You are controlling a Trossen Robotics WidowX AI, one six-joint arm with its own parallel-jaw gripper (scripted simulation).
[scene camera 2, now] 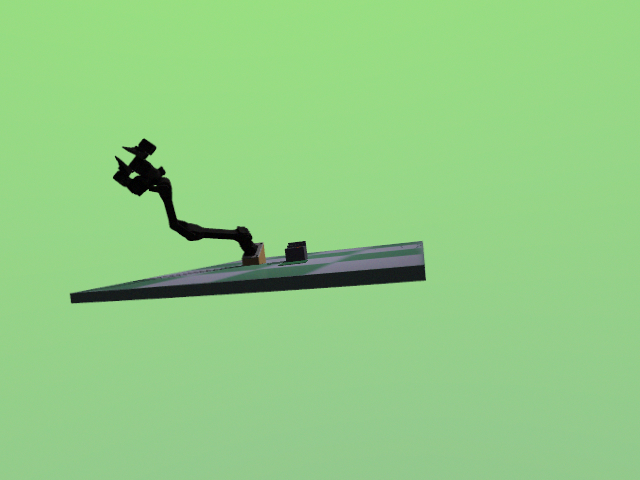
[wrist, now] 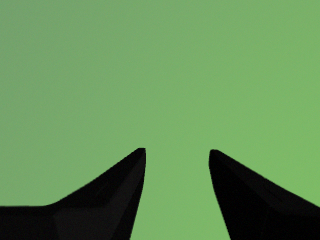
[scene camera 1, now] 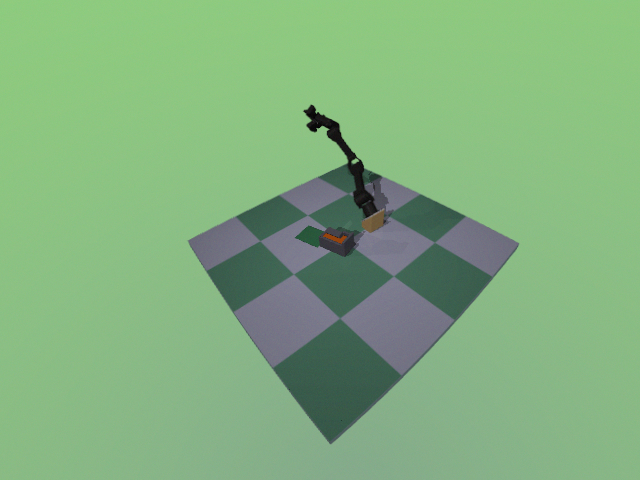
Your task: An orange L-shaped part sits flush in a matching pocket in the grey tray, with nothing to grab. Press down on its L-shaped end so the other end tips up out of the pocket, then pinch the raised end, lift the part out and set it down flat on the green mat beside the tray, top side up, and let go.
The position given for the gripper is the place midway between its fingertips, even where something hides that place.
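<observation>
The gripper (scene camera 2: pixel 119 152) is visible, also in the wrist view as the gripper (wrist: pixel 177 155).
</observation>
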